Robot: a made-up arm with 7 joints.
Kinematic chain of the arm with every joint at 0, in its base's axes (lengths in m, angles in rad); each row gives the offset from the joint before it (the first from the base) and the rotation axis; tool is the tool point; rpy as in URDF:
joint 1: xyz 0 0 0.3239 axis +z
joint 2: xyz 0 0 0 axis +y
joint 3: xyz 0 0 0.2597 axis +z
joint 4: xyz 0.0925 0 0 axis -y
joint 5: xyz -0.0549 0 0.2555 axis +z
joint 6: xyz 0 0 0 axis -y
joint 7: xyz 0.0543 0 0 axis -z
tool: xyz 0 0 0 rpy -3.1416 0 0
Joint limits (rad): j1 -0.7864..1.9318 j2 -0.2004..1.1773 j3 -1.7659..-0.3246 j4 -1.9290..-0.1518 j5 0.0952..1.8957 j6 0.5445..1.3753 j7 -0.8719..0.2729
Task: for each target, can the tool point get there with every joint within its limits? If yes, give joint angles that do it. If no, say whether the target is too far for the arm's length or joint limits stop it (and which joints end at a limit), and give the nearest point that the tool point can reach.
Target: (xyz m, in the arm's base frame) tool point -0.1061 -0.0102 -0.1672
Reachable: no: joint limits stop it (at a limit: joint 1, joint 2, joint 3, joint 4, joint 6) | nearest point -0.0209 0.3113 0.0648 | short by 0.405 m
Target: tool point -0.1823 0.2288 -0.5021
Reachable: no: too far | nearest point -0.0270 0.3400 0.0503 | short by 0.584 m
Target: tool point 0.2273 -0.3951 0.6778
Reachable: yes | joints -0.4871 0.6550 -1.2538 -0.6807 0.4172 1.0878 -0.3091
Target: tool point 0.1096 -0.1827 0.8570
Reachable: yes | joints -0.1934 0.0512 -1.0807 -0.4523 0.8531 0.8465 -0.7149
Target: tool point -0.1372 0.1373 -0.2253
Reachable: no: joint limits stop it (at a limit: joint 1, joint 2, joint 3, joint 4) | nearest point -0.0291 0.3221 0.0582 | short by 0.355 m
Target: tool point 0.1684 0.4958 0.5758
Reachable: yes | joints 1.5559 0.7586 -0.7764 -0.6585 0.8661 1.1454 0.0865
